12 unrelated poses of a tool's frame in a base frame.
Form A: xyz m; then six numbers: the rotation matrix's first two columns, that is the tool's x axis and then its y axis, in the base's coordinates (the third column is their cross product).
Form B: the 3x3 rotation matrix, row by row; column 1 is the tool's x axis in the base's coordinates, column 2 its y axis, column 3 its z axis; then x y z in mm. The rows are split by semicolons. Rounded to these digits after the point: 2 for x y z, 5 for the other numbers.
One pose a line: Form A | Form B
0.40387 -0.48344 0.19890 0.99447 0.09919 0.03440 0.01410 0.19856 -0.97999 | 0.99447 0.01410 -0.10404; 0.09919 0.19856 0.97506; 0.03440 -0.97999 0.19606; 403.87 -483.44 198.90
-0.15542 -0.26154 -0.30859 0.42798 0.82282 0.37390 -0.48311 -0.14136 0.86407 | 0.42798 -0.48311 0.76383; 0.82282 -0.14136 -0.55044; 0.37390 0.86407 0.33701; -155.42 -261.54 -308.59
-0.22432 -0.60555 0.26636 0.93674 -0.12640 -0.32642 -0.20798 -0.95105 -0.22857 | 0.93674 -0.20798 -0.28155; -0.12640 -0.95105 0.28200; -0.32642 -0.22857 -0.91718; -224.32 -605.55 266.36
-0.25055 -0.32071 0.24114 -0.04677 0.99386 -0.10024 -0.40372 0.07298 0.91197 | -0.04677 -0.40372 0.91369; 0.99386 0.07298 0.08312; -0.10024 0.91197 0.39783; -250.55 -320.71 241.14
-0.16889 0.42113 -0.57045 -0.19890 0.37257 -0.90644 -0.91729 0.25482 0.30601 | -0.19890 -0.91729 0.34499; 0.37257 0.25482 0.89233; -0.90644 0.30601 0.29107; -168.89 421.13 -570.45
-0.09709 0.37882 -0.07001 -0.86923 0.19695 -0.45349 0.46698 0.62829 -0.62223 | -0.86923 0.46698 0.16238; 0.19695 0.62829 -0.75263; -0.45349 -0.62223 -0.63810; -97.09 378.82 -70.01
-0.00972 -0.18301 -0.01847 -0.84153 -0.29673 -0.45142 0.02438 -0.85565 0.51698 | -0.84153 0.02438 -0.53966; -0.29673 -0.85565 0.42405; -0.45142 0.51698 0.72729; -9.72 -183.01 -18.47
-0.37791 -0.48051 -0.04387 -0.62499 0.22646 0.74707 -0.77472 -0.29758 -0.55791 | -0.62499 -0.77472 0.09597; 0.22646 -0.29758 -0.92746; 0.74707 -0.55791 0.36143; -377.91 -480.51 -43.87
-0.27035 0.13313 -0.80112 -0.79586 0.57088 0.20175 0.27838 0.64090 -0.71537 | -0.79586 0.27838 -0.53769; 0.57088 0.64090 -0.51317; 0.20175 -0.71537 -0.66899; -270.35 133.13 -801.12
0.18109 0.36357 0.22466 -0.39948 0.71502 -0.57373 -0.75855 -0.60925 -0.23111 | -0.39948 -0.75855 -0.51479; 0.71502 -0.60925 0.34288; -0.57373 -0.23111 0.78576; 181.09 363.57 224.66
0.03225 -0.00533 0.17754 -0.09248 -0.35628 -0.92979 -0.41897 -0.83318 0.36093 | -0.09248 -0.41897 -0.90327; -0.35628 -0.83318 0.42293; -0.92979 0.36093 -0.07222; 32.25 -5.33 177.54
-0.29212 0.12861 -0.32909 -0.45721 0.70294 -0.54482 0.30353 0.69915 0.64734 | -0.45721 0.30353 0.83595; 0.70294 0.69915 0.13060; -0.54482 0.64734 -0.53302; -292.12 128.61 -329.09
